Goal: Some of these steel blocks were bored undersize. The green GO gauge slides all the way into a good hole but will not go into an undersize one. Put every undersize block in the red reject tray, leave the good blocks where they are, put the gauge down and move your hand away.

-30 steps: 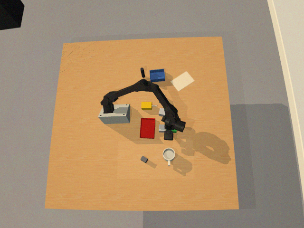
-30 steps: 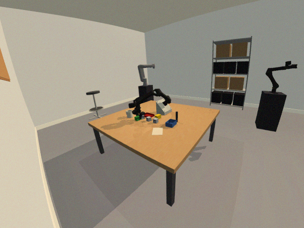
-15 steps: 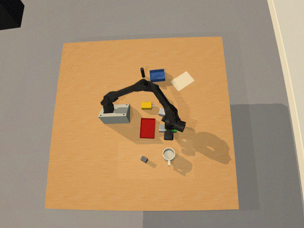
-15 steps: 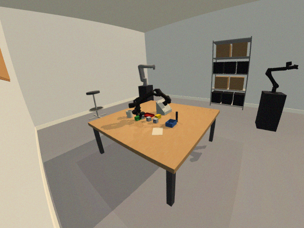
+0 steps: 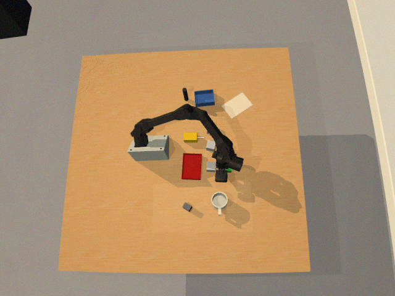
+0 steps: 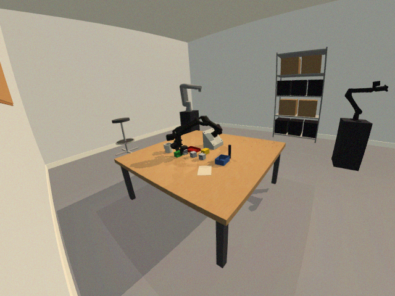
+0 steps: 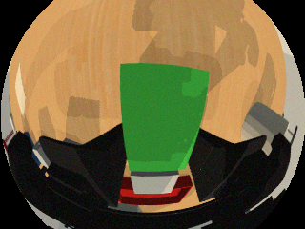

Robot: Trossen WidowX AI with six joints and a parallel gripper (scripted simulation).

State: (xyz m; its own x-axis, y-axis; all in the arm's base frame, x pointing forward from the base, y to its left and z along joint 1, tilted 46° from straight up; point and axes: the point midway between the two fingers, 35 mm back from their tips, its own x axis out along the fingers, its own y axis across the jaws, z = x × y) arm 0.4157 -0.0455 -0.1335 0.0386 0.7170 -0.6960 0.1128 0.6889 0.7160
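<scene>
My gripper tip is 6 cm past the steel block, 1 cm to the right of it and 1 cm below it. Round my gripper tip: green GO gauge (1 cm behind, 2 cm above); red reject tray (16 cm behind, 2 cm to the left); white mug (3 cm behind, 20 cm to the right, 2 cm above).
</scene>
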